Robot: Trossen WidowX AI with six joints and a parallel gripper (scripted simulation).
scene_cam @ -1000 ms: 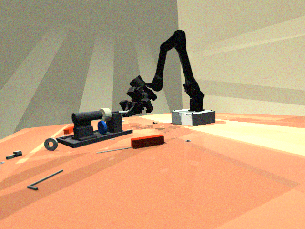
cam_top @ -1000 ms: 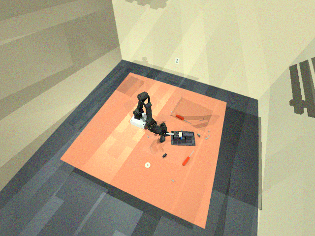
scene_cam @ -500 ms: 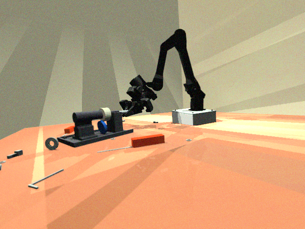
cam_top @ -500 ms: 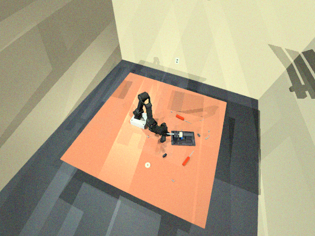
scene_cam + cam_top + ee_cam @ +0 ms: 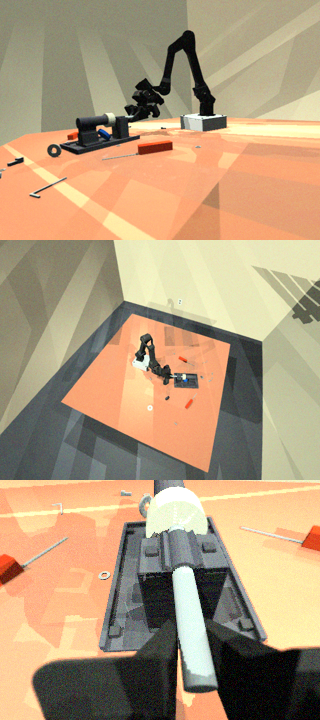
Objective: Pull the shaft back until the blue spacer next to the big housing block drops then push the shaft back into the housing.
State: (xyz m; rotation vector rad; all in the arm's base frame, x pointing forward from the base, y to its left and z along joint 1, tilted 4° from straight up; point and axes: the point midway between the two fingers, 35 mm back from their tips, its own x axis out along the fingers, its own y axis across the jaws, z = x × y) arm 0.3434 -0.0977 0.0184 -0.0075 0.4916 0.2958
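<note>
The blue spacer is 110 mm ahead of my gripper tip, 30 mm to the left of it and 30 mm below it. The rest, counted from my gripper tip: allen key 280 mm ahead, 320 mm to the left, 60 mm below; black cylinder 200 mm to the right, 40 mm below; pale grey shaft 30 mm ahead, 10 mm to the left, 20 mm above.
</note>
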